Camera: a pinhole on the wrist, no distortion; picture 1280 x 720 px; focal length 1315.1 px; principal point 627.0 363.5 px. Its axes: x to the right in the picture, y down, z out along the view. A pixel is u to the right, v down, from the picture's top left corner.
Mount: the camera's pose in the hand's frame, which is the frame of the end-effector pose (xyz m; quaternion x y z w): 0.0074 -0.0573 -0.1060 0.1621 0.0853 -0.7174 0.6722
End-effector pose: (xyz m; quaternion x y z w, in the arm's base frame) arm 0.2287 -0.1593 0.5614 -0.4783 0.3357 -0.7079 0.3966
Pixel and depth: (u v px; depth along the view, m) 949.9 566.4 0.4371
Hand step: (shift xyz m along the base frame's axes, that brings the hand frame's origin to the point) 0.1765 0.1016 0.3601
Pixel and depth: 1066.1 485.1 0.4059
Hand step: 0.1401 0.1358 0.3471
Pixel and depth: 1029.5 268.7 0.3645
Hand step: 0.1289 0.1707 0.2763
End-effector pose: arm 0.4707 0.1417 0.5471 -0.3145 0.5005 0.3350 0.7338
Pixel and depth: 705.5 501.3 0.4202
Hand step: 0.3309 0.0930 0.1131
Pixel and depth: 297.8 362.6 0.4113
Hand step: 0.2353 0.1850 0.1420
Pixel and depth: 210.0 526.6 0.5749
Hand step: 0.3381 0.3512 0.1445
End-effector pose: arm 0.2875 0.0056 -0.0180 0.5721 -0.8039 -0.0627 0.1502
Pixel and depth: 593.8 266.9 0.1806
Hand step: 0.0906 -0.0175 -0.0949
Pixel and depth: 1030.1 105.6 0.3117
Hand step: 0.2059 -0.0056 -0.2216
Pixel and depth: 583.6 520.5 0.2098
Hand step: 0.0800 -0.0560 -0.1221
